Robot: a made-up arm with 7 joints.
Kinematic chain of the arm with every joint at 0, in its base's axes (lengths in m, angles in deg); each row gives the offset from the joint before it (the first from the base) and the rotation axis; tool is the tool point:
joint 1: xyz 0 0 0.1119 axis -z
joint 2: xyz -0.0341 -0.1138 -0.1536 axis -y
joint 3: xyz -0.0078 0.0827 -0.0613 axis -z
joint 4: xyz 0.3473 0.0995 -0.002 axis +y
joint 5: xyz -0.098 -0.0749 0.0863 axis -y
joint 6: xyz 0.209 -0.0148 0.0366 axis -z
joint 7: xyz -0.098 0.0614 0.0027 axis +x
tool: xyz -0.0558 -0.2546 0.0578
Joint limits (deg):
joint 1: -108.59..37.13
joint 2: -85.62..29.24
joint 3: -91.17..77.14
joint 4: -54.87..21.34
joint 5: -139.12..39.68
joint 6: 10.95..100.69
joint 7: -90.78..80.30
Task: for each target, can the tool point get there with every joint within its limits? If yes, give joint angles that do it. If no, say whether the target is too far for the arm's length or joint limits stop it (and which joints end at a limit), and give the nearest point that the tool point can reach.
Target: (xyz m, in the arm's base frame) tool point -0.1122 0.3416 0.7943
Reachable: no: joint limits stop it (at a limit: joint 1, joint 2, joint 4, joint 6, joint 7) | nearest point -0.0909 0.2948 0.5975 | short by 0.203 m
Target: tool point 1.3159 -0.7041 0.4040
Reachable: no: too far | nearest point 0.6586 -0.3524 0.1987 | short by 0.773 m
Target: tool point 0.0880 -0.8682 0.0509
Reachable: no: joint limits stop it (at a limit: joint 3, joint 4, joint 6, joint 7) | nearest point 0.0782 -0.7719 0.0417 | short by 0.097 m
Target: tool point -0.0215 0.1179 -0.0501
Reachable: yes | joints -28.58 -18.36 -60.89 -23.65 -4.61 50.54 9.33
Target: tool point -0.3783 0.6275 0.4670
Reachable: no: joint limits stop it (at a limit: joint 1, joint 4, joint 6, joint 7) | nearest point -0.3037 0.5112 0.3760 | short by 0.165 m
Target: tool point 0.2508 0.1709 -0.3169
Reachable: yes | joints -96.99 -50.59 59.22 6.28 -105.76 89.42 -8.51
